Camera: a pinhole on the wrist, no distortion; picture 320 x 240 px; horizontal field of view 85.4 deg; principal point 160.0 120.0 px. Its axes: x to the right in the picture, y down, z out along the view. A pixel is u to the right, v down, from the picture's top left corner.
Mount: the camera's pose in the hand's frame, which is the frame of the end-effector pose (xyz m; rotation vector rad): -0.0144 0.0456 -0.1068 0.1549 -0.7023 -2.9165
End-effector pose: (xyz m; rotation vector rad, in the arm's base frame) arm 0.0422 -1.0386 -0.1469 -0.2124 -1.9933 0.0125
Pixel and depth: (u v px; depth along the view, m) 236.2 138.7 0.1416
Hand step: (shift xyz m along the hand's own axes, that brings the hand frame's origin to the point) -0.0927 0.0853 0.0214
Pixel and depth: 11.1 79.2 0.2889
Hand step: 0.1845 0.2731 0.1347
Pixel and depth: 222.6 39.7 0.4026
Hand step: -0.2310 0.3662 0.1545
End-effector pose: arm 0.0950 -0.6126 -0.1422 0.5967 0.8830 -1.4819
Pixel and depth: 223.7 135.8 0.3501
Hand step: -0.1838 0.1530 0.2093
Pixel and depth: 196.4 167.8 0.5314
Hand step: -0.1783 0.1352 0.4237
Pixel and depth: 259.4 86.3 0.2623
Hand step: -0.2027 0.1836 0.0920
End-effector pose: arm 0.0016 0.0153 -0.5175 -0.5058 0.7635 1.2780
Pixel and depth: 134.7 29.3 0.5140
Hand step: -0.0376 0.5231 0.2302
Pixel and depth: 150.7 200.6 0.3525
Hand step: -0.0243 0.0609 0.2820
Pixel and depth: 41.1 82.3 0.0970
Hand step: 0.0360 0.1178 -0.0261
